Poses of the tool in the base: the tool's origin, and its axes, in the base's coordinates. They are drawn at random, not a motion.
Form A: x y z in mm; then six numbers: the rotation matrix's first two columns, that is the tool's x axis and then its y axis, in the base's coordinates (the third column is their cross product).
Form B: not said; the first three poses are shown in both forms.
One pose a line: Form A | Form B
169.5, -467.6, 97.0, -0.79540, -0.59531, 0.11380, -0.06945, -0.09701, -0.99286 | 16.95, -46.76, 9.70, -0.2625, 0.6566, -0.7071, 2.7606
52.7, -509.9, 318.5, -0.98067, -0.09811, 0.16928, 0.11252, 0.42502, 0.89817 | 5.27, -50.99, 31.85, -0.0043, -0.8424, -0.5388, 2.9449
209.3, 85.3, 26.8, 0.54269, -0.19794, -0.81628, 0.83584, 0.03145, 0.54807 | 20.93, 8.53, 2.68, 0.7696, 0.3695, -0.5208, 1.6928
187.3, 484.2, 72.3, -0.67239, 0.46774, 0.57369, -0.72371, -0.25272, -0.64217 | 18.73, 48.42, 7.23, 0.1451, -0.5164, 0.8440, 2.3579
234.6, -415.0, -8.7, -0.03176, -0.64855, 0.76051, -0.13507, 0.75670, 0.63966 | 23.46, -41.50, -0.87, 0.3680, -0.8923, -0.2617, 1.7654
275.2, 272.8, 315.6, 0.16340, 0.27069, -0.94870, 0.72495, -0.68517, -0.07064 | 27.52, 27.28, 31.56, 0.7504, 0.3464, -0.5629, 2.7263
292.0, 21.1, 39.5, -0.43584, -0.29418, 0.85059, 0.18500, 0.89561, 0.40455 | 29.20, 2.11, 3.95, 0.0394, -0.9630, -0.2665, 2.0243
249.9, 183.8, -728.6, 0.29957, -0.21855, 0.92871, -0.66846, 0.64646, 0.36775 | 24.99, 18.38, -72.86, 0.5494, -0.8047, 0.2250, 1.5740
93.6, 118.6, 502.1, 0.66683, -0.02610, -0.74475, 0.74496, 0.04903, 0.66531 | 9.36, 11.86, 50.21, 0.8375, 0.3845, -0.3882, 1.6871
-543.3, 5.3, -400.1, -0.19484, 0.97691, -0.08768, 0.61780, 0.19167, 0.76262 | -54.33, 0.53, -40.01, 0.5867, 0.7459, 0.3153, 2.5358
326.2, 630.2, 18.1, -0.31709, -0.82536, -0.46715, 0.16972, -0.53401, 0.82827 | 32.62, 63.02, 1.81, 0.5062, -0.3657, -0.7810, 2.4510
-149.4, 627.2, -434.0, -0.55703, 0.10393, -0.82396, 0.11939, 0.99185, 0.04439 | -14.94, 62.72, -43.40, 0.0715, 0.9974, -0.0094, 2.1713
